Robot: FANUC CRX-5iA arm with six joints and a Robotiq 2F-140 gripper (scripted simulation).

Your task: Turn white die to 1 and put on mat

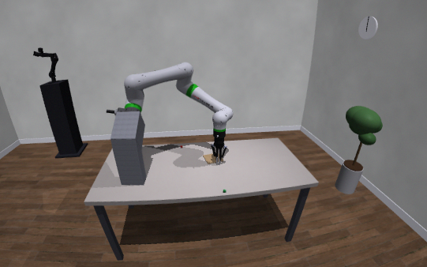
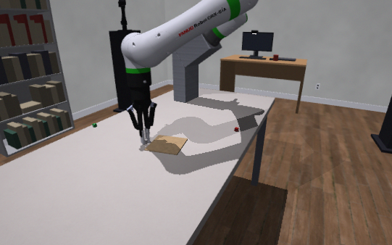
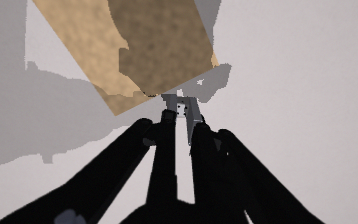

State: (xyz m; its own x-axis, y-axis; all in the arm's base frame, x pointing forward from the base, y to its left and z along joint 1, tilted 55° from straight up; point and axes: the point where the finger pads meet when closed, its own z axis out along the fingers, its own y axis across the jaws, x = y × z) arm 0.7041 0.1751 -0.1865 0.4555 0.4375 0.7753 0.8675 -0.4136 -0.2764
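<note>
Now: the tan mat 2 cm behind my hand, 9 cm to the left of it and 3 cm below it. From my hand the other things lie so: white die 3 cm below; red die 27 cm behind, 33 cm to the left, 3 cm below; green die 4 cm behind, 34 cm to the right, 3 cm below.
</note>
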